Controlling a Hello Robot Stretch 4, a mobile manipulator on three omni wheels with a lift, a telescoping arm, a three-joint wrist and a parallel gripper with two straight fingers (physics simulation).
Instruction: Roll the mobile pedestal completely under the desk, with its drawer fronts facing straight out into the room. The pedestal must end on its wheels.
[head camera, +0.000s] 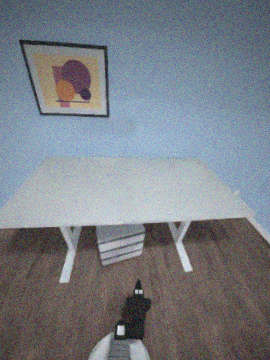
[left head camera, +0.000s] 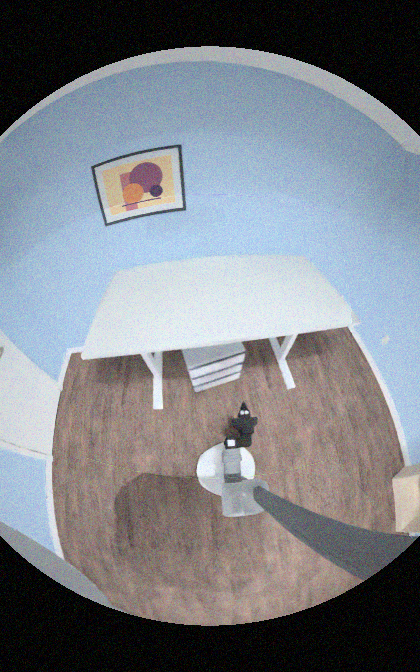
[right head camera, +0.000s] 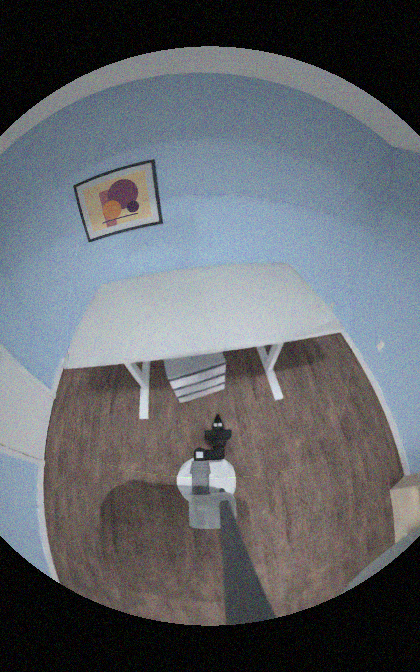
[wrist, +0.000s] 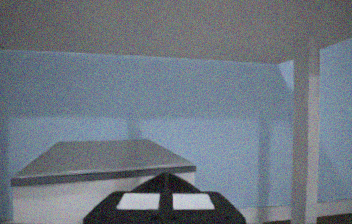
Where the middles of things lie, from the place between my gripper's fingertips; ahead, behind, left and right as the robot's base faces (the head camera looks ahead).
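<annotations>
Framed picture (head camera: 68, 79): 96 cm above my hand, 56 cm to the left of it, 88 cm ahead of it.
</annotations>
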